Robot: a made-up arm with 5 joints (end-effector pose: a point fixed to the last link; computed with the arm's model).
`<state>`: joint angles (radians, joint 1 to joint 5).
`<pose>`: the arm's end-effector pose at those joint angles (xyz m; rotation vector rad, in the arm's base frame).
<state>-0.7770 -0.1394 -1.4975 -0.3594 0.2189</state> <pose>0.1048 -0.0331 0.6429 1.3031 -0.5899 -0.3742</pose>
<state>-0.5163 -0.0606 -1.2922 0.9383 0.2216</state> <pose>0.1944 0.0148 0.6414 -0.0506 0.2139 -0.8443</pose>
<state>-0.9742 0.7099 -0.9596 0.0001 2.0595</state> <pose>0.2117 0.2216 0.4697 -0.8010 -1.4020 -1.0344</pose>
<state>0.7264 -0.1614 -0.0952 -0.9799 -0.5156</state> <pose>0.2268 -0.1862 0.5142 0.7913 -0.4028 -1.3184</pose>
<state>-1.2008 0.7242 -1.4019 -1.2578 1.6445</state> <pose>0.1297 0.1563 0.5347 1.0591 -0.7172 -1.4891</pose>
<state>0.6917 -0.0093 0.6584 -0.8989 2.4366</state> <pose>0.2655 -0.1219 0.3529 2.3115 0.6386 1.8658</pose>
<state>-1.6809 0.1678 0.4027 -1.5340 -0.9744</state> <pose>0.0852 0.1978 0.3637 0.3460 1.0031 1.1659</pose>
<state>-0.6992 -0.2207 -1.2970 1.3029 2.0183</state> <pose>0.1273 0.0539 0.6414 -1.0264 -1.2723 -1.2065</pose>
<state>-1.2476 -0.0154 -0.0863 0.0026 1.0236</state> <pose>0.1574 0.2038 0.4884 -0.5836 -0.4924 -0.3966</pose>
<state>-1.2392 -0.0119 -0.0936 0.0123 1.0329</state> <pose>0.1592 0.2037 0.4887 -0.5931 -0.4983 -0.4056</pose>
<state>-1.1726 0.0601 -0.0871 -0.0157 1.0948</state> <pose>0.1747 0.2048 0.4723 -0.6720 -0.5321 -0.4695</pose>
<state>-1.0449 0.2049 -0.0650 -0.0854 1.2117</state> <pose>0.2040 0.2007 0.4367 -0.8300 -0.5860 -0.5772</pose>
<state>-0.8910 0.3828 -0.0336 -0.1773 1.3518</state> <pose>0.2348 0.1843 0.3911 -1.0301 -0.6334 -0.6795</pose>
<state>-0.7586 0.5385 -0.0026 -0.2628 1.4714</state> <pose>0.2541 0.1614 0.3513 -1.2078 -0.6571 -0.7412</pose>
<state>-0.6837 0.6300 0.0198 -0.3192 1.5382</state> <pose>0.2607 0.1453 0.3282 -1.3092 -0.6625 -0.7646</pose>
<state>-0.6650 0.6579 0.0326 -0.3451 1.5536</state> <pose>0.2609 0.1402 0.3208 -1.3344 -0.6617 -0.7688</pose>
